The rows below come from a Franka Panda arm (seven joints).
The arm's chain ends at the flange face. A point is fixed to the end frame.
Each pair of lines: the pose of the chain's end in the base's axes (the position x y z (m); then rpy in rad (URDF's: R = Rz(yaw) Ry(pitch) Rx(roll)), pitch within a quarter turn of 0, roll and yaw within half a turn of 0), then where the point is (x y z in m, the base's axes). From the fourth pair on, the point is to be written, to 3 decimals.
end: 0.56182 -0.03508 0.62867 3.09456 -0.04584 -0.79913
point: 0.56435 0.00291 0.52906
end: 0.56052 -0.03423 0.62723 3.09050 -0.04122 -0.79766
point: 0.56239 0.00381 0.52762
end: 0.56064 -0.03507 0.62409 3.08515 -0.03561 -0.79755
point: 0.56175 0.00300 0.52448
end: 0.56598 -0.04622 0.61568 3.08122 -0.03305 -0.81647
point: 0.567 -0.008 0.516
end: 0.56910 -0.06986 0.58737 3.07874 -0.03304 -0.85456
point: 0.572 -0.032 0.488
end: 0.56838 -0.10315 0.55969 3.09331 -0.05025 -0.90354
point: 0.575 -0.066 0.460
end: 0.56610 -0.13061 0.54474 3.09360 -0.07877 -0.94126
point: 0.576 -0.096 0.444
